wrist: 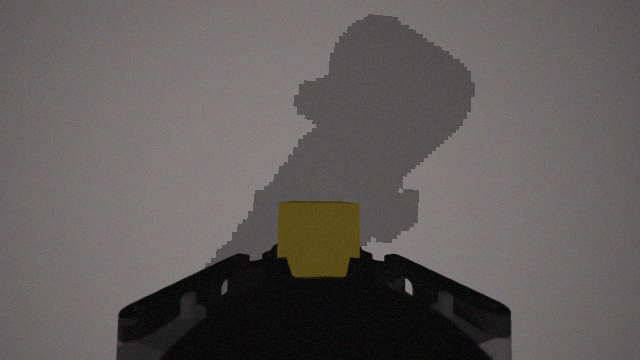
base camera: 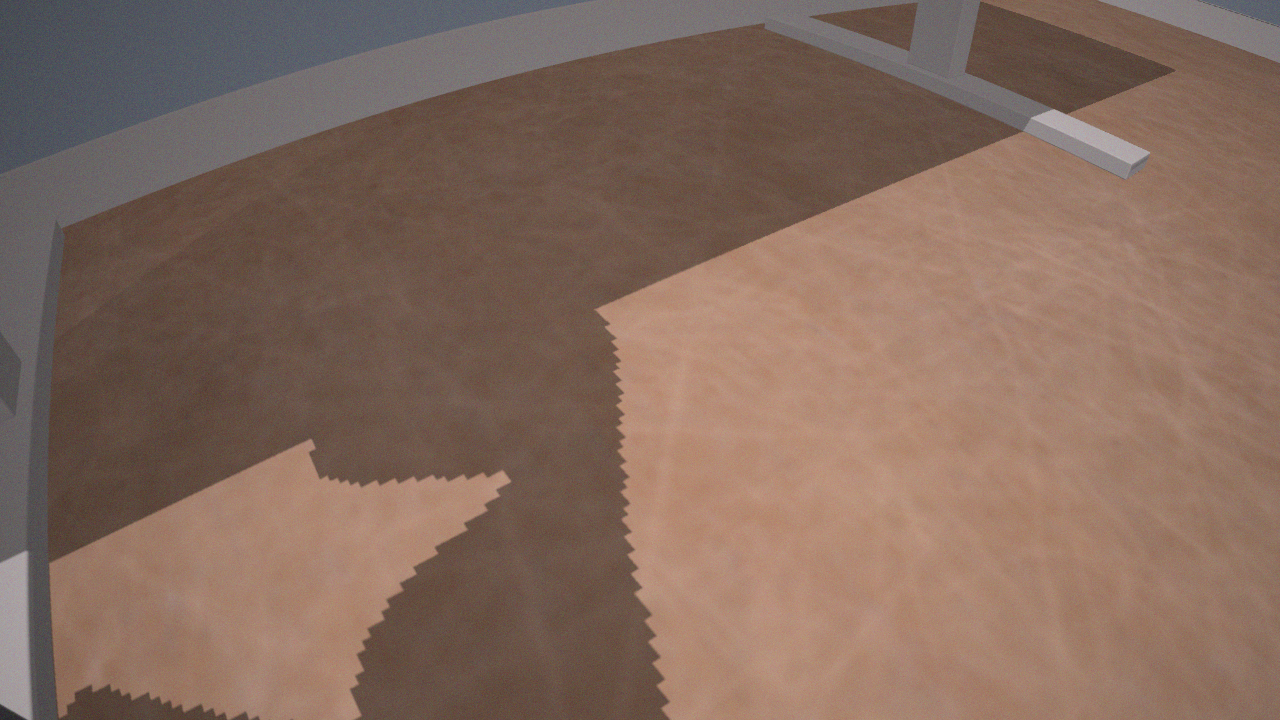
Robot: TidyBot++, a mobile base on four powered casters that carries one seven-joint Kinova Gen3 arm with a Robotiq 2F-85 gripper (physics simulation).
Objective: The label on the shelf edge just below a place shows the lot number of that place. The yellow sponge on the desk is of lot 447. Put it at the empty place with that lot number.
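Places are measured from the arm's base along level axes (x left, y back, z up), in centimetres.
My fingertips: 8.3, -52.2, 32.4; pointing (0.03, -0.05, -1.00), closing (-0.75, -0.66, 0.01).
Observation:
Behind a point stands the place of what it marks, as x, y, z.
The yellow sponge (wrist: pixel 318 232) {10.0, -54.1, 38.6} is a block at the lower middle of the wrist view. My gripper (wrist: pixel 316 249) {8.3, -52.2, 32.4} is shut on the sponge, with one dark finger against its left side and one against its right. The fingers and the gripper's body hide the sponge's near part. The pale grey desk top (wrist: pixel 125 150) {26.2, -47.5, 32.4} shows beneath; whether the sponge touches it I cannot tell. The gripper and the sponge do not show in the base camera view. No shelf, label or lot number shows in either view.
A dark shadow of the arm lies across the desk top. In the base camera view, a white foot bar (base camera: pixel 1087 143) with an upright post (base camera: pixel 944 35) {-42.7, -112.6, -30.8} stands on the brown floor (base camera: pixel 939 402) {-20.9, -44.7, -39.7} at the upper right. A pale baseboard (base camera: pixel 358 107) {41.8, -98.2, -37.9} runs along the blue-grey wall (base camera: pixel 179 71) {59.7, -86.1, -26.1}.

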